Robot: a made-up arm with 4 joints. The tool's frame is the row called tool.
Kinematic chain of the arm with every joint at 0, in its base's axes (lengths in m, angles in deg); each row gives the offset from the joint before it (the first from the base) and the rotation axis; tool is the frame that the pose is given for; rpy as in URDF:
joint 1: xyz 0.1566 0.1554 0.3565 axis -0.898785 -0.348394 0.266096
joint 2: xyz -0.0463 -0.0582 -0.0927 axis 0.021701 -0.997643 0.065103
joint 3: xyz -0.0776 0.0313 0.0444 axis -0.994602 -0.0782 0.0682
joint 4: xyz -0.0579 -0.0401 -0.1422 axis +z
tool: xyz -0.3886 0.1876 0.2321 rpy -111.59 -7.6 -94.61
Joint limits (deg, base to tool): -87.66..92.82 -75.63..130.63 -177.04..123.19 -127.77..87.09
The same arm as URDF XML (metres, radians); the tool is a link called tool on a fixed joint. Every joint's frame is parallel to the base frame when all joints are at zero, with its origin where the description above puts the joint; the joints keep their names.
<robot name="arm">
  <link name="base"/>
  <link name="link1"/>
  <link name="link2"/>
  <link name="link3"/>
  <link name="link4"/>
  <link name="tool"/>
  <joint name="joint 1" type="revolute">
    <parent link="base"/>
    <child link="link1"/>
    <origin xyz="0.1566 0.1554 0.3565" rpy="0.0000 0.0000 0.0000"/>
    <axis xyz="-0.898785 -0.348394 0.266096"/>
    <limit lower="-1.5300" upper="1.6200"/>
  </joint>
  <joint name="joint 2" type="revolute">
    <parent link="link1"/>
    <child link="link2"/>
    <origin xyz="-0.0463 -0.0582 -0.0927" rpy="0.0000 0.0000 0.0000"/>
    <axis xyz="0.021701 -0.997643 0.065103"/>
    <limit lower="-1.3200" upper="2.2799"/>
  </joint>
  <joint name="joint 3" type="revolute">
    <parent link="link2"/>
    <child link="link3"/>
    <origin xyz="-0.0776 0.0313 0.0444" rpy="0.0000 0.0000 0.0000"/>
    <axis xyz="-0.994602 -0.0782 0.0682"/>
    <limit lower="-3.0899" upper="2.1501"/>
  </joint>
  <joint name="joint 4" type="revolute">
    <parent link="link3"/>
    <child link="link4"/>
    <origin xyz="-0.0579 -0.0401 -0.1422" rpy="0.0000 0.0000 0.0000"/>
    <axis xyz="0 0 1"/>
    <limit lower="-2.2300" upper="1.5200"/>
  </joint>
  <joint name="tool_fixed" type="fixed">
    <parent link="link4"/>
    <child link="tool"/>
    <origin xyz="-0.3886 0.1876 0.2321" rpy="-1.9476 -0.1326 -1.6513"/>
  </joint>
</robot>

